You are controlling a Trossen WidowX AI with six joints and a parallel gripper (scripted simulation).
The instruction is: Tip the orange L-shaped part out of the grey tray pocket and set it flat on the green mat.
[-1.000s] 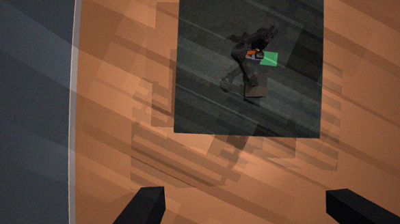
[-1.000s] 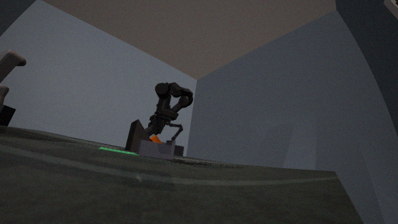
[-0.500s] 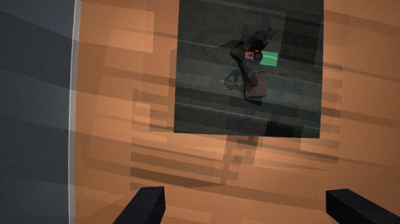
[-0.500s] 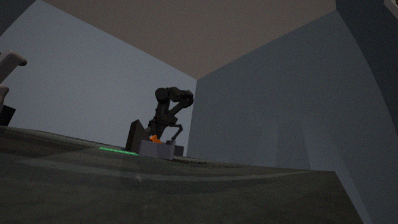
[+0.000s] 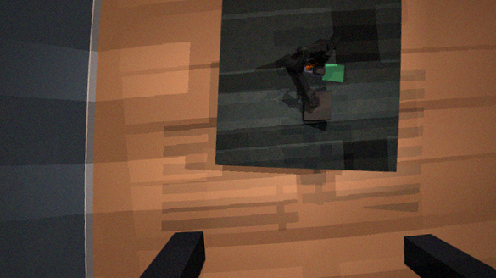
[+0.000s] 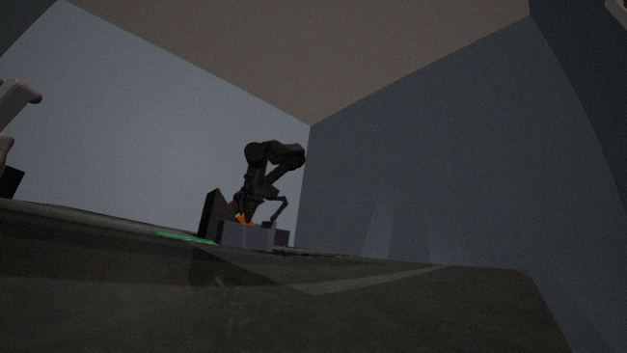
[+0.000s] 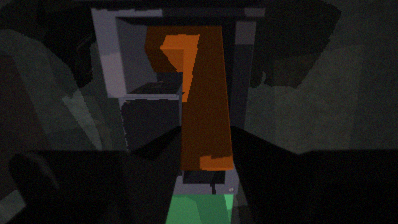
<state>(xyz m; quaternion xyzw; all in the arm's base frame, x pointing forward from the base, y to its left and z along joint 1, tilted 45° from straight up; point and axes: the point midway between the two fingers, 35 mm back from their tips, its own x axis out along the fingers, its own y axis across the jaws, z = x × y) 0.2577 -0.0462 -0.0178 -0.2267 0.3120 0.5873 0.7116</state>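
Right now the green mat is 14 cm to the right of my gripper tip, 8 cm below it and 4 cm behind it. From my gripper tip the other things lie so: orange L-shaped part (4 cm to the left, 3 cm below, 1 cm behind).
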